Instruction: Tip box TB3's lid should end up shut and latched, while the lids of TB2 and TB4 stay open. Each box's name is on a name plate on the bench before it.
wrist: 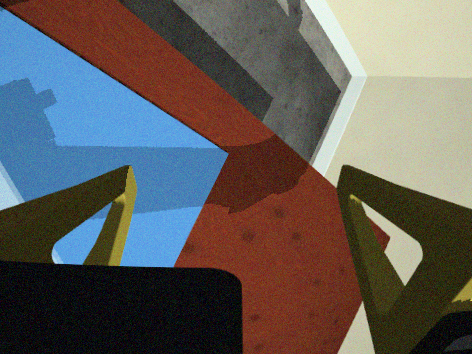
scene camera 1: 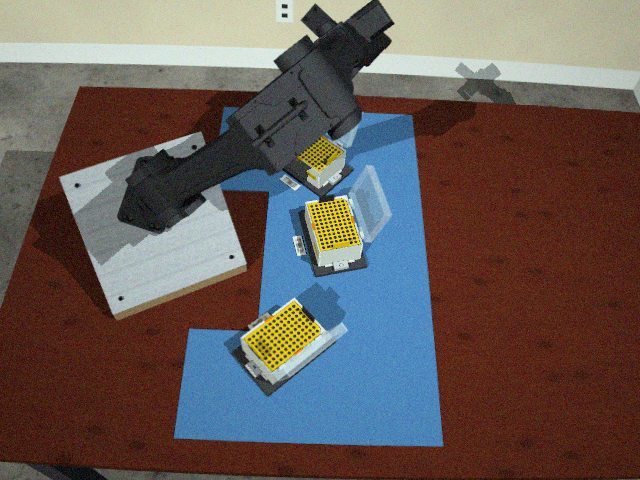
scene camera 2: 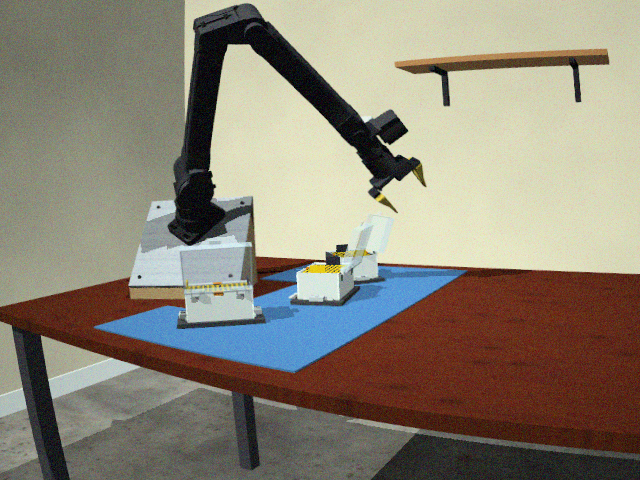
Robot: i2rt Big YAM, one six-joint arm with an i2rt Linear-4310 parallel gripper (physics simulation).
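My gripper is what I see here: scene camera 2 gives me the gripper [scene camera 2: 411, 199], and the wrist view shows me the same gripper [wrist: 236, 176].
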